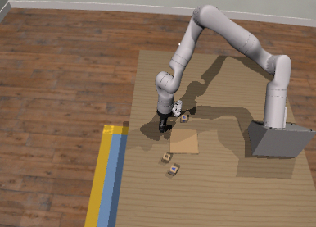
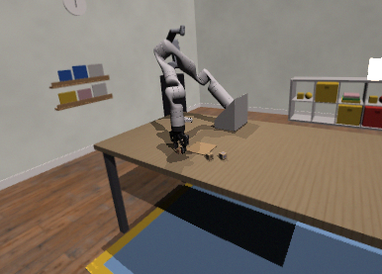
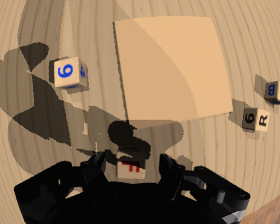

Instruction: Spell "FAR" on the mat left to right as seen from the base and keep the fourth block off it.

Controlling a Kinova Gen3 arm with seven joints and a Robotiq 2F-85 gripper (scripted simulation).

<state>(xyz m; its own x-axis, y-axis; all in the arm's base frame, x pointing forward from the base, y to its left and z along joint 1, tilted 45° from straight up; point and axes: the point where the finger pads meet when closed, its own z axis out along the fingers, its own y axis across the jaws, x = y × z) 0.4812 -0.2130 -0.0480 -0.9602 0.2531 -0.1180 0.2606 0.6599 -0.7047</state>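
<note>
The tan mat lies 10 cm behind my hand, 8 cm to the left of it and 3 cm below it. The rest, counted from my hand: R block: 18 cm to the left, 1 cm below.
</note>
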